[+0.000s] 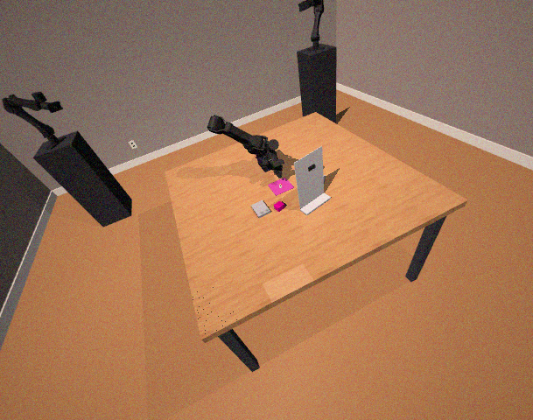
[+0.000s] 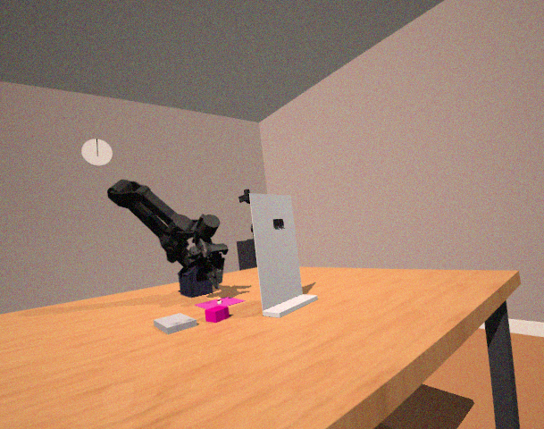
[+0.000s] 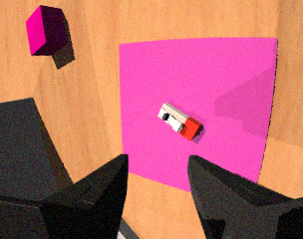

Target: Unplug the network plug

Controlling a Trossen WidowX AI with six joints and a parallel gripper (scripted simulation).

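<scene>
The network plug is 1 cm ahead of my gripper tip, 1 cm to the right of it and 4 cm below it. From my gripper tip the other things lie so: magenta marked square: 1 cm ahead, 1 cm to the right, 5 cm below; then magenta block: 17 cm ahead, 9 cm to the right, 4 cm below; then grey upright panel: 24 cm ahead, 8 cm to the left, 9 cm above.
</scene>
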